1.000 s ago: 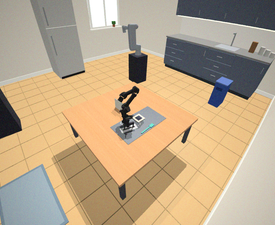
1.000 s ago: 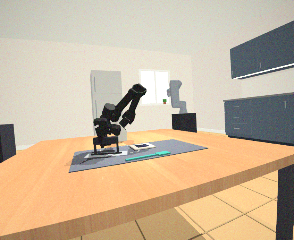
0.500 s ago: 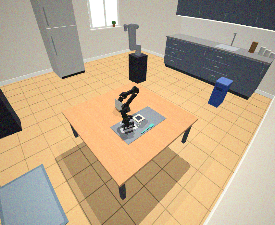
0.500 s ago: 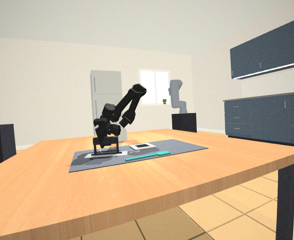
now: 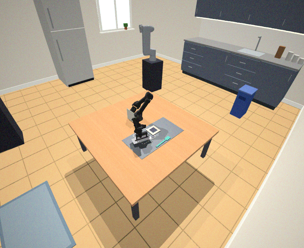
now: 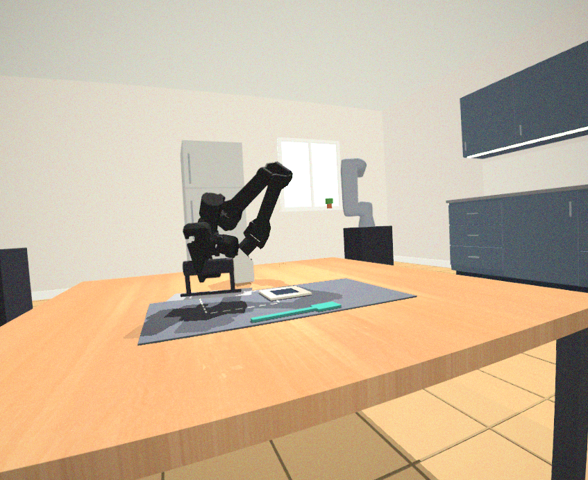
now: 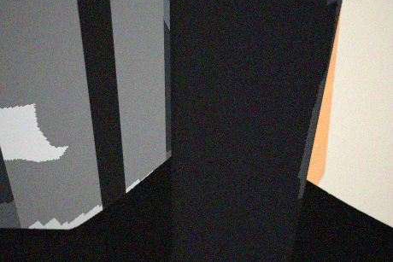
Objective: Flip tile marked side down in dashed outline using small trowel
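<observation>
My gripper tip is now 80 mm past the tile, 230 mm to the right of it and 80 mm above it. From my gripper tip the other things lie so: teal tool 120 mm ahead, 220 mm to the left, 80 mm below; trowel 30 mm behind, 10 mm below; grey mat 20 mm behind, 190 mm to the left, 100 mm below.
</observation>
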